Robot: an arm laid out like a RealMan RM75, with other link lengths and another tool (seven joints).
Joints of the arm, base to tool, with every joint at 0 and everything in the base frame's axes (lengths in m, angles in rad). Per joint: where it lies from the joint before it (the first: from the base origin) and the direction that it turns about. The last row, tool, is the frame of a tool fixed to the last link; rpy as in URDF.
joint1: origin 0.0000 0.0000 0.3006 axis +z
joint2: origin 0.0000 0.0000 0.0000 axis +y
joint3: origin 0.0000 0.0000 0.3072 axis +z
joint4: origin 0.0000 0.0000 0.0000 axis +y
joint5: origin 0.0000 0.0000 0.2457 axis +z
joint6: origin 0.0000 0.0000 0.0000 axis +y
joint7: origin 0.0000 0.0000 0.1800 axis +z
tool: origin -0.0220 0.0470 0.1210 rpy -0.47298 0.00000 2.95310
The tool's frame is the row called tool.
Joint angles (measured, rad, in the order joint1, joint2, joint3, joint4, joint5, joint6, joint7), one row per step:
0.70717 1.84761 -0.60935 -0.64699 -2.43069 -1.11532 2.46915
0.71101 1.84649 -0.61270 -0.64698 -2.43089 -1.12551 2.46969
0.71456 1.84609 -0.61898 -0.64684 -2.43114 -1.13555 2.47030
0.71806 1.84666 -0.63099 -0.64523 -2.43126 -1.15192 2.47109
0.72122 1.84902 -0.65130 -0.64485 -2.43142 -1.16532 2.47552
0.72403 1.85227 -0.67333 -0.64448 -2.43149 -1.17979 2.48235
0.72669 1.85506 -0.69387 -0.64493 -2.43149 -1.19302 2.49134
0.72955 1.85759 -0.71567 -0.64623 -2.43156 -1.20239 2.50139
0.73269 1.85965 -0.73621 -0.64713 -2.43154 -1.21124 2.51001
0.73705 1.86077 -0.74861 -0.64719 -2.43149 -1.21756 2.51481
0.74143 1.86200 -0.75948 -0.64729 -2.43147 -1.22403 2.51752
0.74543 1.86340 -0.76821 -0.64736 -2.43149 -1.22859 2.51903
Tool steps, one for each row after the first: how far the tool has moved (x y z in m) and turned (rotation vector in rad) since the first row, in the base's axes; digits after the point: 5 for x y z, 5 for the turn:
-0.00332 -0.00080 -0.00188 -0.01074 0.00180 0.00530
-0.00655 -0.00211 -0.00486 -0.02406 0.00226 0.01089
-0.01047 -0.00579 -0.01126 -0.04870 0.00357 0.01751
-0.01417 -0.00986 -0.01941 -0.07635 0.00102 0.02334
-0.01780 -0.01474 -0.02845 -0.10624 -0.00022 0.02724
-0.02110 -0.01911 -0.03621 -0.13262 -0.00078 0.02900
-0.02397 -0.02257 -0.04304 -0.15551 -0.00419 0.03040
-0.02673 -0.02586 -0.04931 -0.17723 -0.00817 0.03244
-0.02976 -0.02742 -0.05327 -0.19151 -0.01056 0.03608
-0.03285 -0.02899 -0.05702 -0.20534 -0.01313 0.04103
-0.03560 -0.03011 -0.06019 -0.21629 -0.01565 0.04599

